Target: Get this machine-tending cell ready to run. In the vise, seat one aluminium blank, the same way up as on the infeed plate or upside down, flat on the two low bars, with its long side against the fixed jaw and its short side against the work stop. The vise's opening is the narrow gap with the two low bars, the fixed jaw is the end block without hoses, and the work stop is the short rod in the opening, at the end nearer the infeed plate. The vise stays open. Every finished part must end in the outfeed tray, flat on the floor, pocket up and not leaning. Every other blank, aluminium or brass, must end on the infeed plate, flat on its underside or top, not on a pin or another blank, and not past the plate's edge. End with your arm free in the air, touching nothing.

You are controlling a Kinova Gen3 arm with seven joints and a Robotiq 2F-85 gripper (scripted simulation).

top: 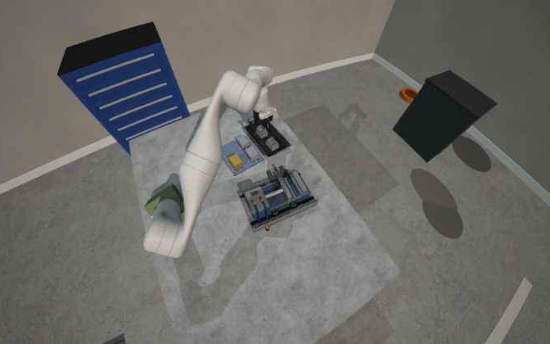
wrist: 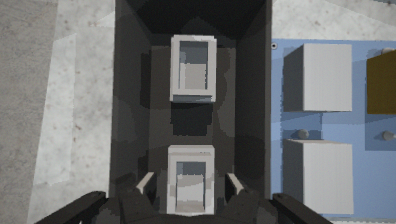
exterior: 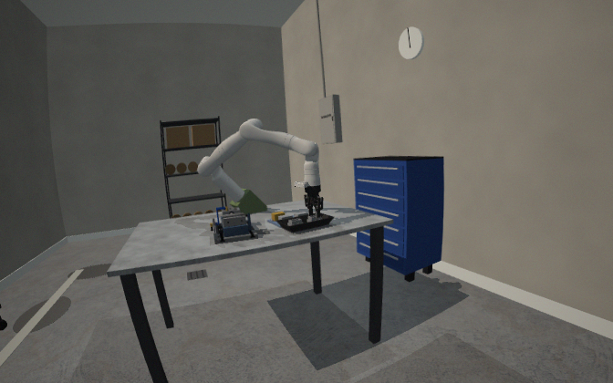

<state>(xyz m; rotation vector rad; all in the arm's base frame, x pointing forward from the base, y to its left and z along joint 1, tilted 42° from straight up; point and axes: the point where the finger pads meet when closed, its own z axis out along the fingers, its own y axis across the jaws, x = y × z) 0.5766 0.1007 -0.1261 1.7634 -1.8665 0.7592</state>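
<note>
Now: hand 220 mm past the brass blank, 80 mm to the left of it and 30 mm above it. From my hand the other things lie so: white rod (190 mm behind, 340 mm to the right, 20 mm above); vise (170 mm behind, 350 mm to the right, 10 mm below).
</note>
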